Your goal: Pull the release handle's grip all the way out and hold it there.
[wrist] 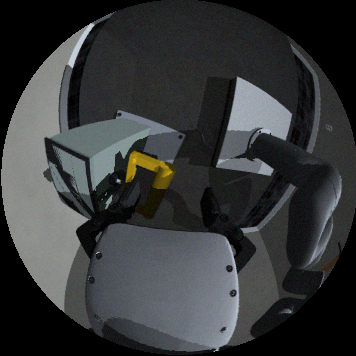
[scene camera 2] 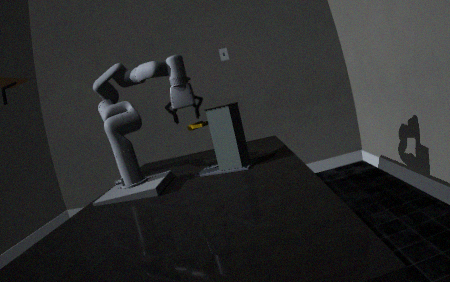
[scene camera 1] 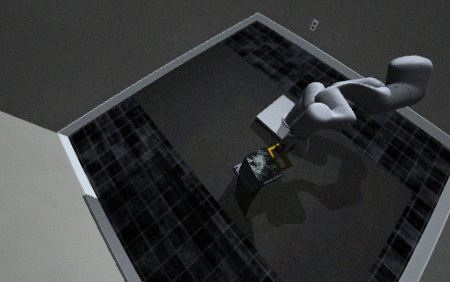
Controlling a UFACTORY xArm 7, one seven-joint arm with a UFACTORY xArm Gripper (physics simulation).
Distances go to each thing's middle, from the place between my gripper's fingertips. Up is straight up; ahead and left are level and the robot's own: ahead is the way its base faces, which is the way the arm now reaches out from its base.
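Base plate [wrist: 162, 143]: my gripper 230 mm above it, 120 mm short of it, 10 mm to the left of it.
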